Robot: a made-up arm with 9 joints. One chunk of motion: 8 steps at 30 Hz.
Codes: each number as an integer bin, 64 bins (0 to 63) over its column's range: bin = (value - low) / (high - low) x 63, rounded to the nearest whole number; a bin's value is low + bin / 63 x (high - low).
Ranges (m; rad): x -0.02..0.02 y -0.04..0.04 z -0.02..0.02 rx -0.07..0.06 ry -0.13..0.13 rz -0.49..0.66
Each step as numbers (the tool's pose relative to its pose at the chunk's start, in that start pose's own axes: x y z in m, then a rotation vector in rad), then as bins.
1 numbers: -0.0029 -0.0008 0.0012 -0.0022 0.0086 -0.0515
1 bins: 27 31 33 33 34 24
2 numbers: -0.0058 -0.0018 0.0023 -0.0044 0.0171 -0.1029
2 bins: 22 30 35 32 36 21
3 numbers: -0.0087 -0.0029 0.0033 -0.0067 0.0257 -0.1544
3 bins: 18 29 37 31 38 18
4 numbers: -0.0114 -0.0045 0.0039 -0.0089 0.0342 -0.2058
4 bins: 14 28 38 30 40 16
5 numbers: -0.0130 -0.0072 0.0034 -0.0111 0.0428 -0.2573
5 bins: 11 26 37 29 42 13
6 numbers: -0.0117 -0.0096 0.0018 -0.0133 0.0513 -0.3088
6 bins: 13 24 34 27 44 10
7 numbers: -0.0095 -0.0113 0.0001 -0.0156 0.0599 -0.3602
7 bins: 17 23 32 26 46 7
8 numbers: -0.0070 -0.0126 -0.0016 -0.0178 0.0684 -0.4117
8 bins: 20 22 29 25 48 4
